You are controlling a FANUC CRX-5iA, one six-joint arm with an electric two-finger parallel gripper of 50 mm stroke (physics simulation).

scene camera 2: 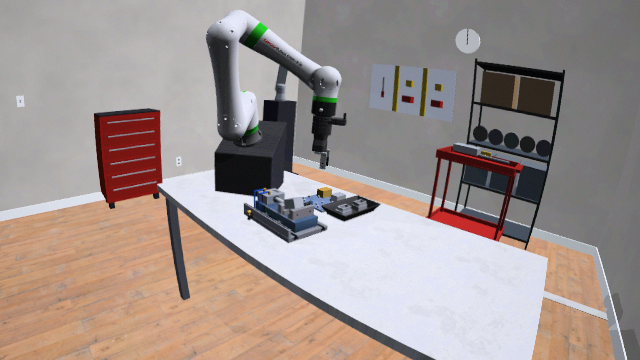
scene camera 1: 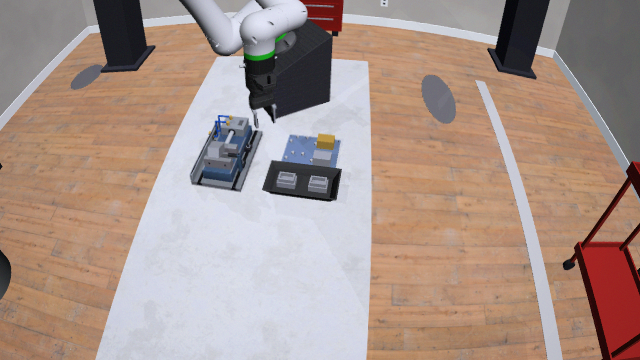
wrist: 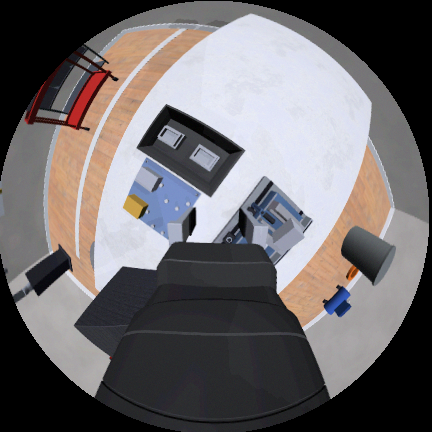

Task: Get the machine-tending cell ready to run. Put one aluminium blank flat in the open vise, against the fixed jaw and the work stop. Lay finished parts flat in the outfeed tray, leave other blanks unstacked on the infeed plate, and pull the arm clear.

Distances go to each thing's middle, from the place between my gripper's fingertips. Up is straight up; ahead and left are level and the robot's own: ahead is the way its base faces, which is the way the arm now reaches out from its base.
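Labels:
The black outfeed tray (scene camera 1: 303, 172) is 13 cm to the left of my hand, 6 cm ahead of it and 19 cm below it. And there's the blue infeed plate (scene camera 1: 301, 144), which is 10 cm behind my hand, 14 cm to the left of it and 20 cm below it.

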